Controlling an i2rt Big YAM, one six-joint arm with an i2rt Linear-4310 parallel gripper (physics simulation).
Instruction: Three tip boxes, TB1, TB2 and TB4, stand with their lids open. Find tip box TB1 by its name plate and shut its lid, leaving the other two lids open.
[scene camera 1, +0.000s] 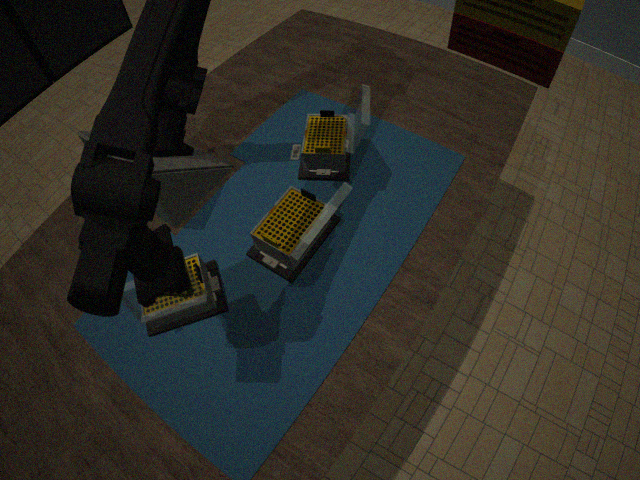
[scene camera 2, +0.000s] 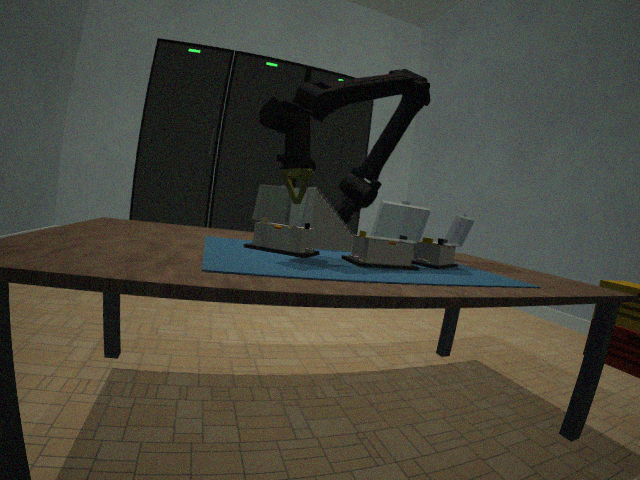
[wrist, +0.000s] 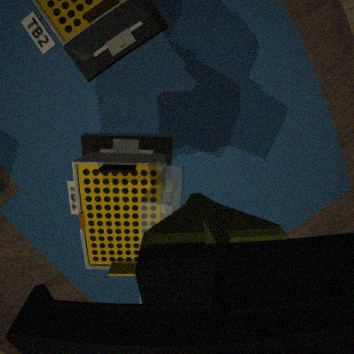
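Pixels of known places: gripper, fingertip midpoint: (scene camera 1: 190, 294) (scene camera 2: 297, 203) (wrist: 195, 201); arm's base, link origin: (scene camera 1: 161, 149) (scene camera 2: 331, 219).
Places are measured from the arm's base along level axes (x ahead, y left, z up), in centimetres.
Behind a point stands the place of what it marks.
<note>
The near tip box (scene camera 1: 178, 313) {x 28.3, y -23.5, z -1.3 cm} (scene camera 2: 281, 238) {x 27.1, y -22.2, z -5.0 cm} (wrist: 112, 215) has a name plate (wrist: 73, 197) {x 17.4, y -16.5, z -8.2 cm} that seems to read TB1, though blurred. Its clear lid (scene camera 2: 269, 204) {x 25.7, y -25.6, z 2.3 cm} (wrist: 172, 186) {x 30.1, y -18.4, z 4.1 cm} is raised and overlaps part of the yellow tips in the wrist view; its exact tilt is unclear. My gripper (scene camera 2: 297, 201) {x 30.6, y -20.5, z 3.2 cm} (wrist: 195, 201) {x 30.6, y -20.5, z 3.2 cm} is shut and empty, right beside this lid; contact cannot be told. In scene camera 1 the arm hides its fingertips. The middle box (scene camera 1: 289, 219) {x 32.9, y 0.7, z -2.7 cm} (scene camera 2: 385, 251) (wrist: 82, 25) {x 31.0, y -4.8, z -2.7 cm}, plate TB2 (wrist: 38, 34) {x 26.4, y 0.5, z -8.2 cm}, and the far box (scene camera 1: 324, 135) (scene camera 2: 436, 253) {x 32.5, y 18.1, z -4.6 cm}, plate unreadable, have open lids.
The boxes stand on a blue mat (scene camera 1: 382, 227) {x 46.0, y 11.1, z -8.4 cm} (scene camera 2: 237, 258) {x 39.0, y -33.2, z -8.4 cm} (wrist: 250, 185) {x 37.1, y -28.8, z -8.4 cm} on a brown table (scene camera 1: 413, 103) {x 35.6, y 48.3, z -8.7 cm} (scene camera 2: 129, 248) {x 36.9, y -54.0, z -8.7 cm}. A grey wedge-shaped piece (scene camera 1: 188, 188) {x 10.9, y -3.4, z -2.9 cm} (scene camera 2: 330, 222) {x 10.9, y -4.3, z -0.7 cm} stands behind the boxes. The middle box's raised lid (scene camera 1: 323, 219) {x 41.4, y -0.9, z 5.9 cm} (scene camera 2: 400, 222) {x 40.7, y -0.1, z 2.2 cm} is nearest to the near box.
</note>
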